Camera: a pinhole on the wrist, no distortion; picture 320 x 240 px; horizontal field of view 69.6 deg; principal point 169.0 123.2 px. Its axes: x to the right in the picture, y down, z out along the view. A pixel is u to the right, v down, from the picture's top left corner.
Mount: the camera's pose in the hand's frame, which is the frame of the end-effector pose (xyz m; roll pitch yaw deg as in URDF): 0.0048 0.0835 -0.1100 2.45 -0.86 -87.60
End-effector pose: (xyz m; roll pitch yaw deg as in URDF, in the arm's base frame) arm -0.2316 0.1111 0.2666 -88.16 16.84 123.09
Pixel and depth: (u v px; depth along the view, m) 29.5 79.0 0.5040
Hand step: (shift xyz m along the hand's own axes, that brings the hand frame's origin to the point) -0.1264 0.3911 0.3848
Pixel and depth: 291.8 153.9 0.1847
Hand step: 0.0255 -0.0114 0.0770
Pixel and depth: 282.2 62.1 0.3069
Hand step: -0.0835 -0.0667 0.1954
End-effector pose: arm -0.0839 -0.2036 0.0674 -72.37 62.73 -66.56
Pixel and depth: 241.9 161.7 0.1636
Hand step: 0.0272 0.0351 0.0554
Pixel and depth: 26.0 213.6 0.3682
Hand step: 0.1236 0.3230 0.2606
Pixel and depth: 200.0 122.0 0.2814
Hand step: -0.0073 0.0493 0.1716
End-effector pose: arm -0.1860 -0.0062 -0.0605 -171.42 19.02 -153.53
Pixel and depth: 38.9 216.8 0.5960
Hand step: 0.2068 0.4381 0.4907
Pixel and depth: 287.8 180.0 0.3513
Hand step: 0.0837 -0.0893 0.2474
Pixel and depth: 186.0 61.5 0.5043
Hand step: -0.1504 0.0472 0.3886
